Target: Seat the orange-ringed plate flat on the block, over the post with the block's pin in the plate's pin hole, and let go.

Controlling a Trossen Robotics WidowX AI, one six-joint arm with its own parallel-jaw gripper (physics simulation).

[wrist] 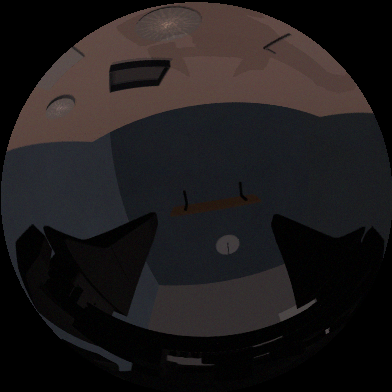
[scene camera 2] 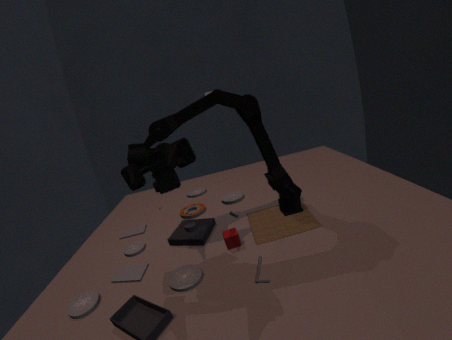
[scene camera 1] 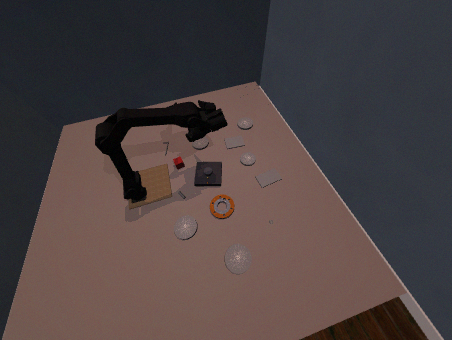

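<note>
The orange-ringed plate lies flat on the table beside the block, apart from it. It has a grey inner ring around an open centre. The dark square block sits flat on the table with its round post uncovered. Tiny light marks show on the block beside the post; I cannot tell the pin clearly. My gripper is open and empty, high above the table and away from the plate. Neither the plate nor the block shows in the wrist view.
A red cube and a wooden board are near the block. Pale domes, flat grey slabs and a hex key lie around. A dark tray is there too.
</note>
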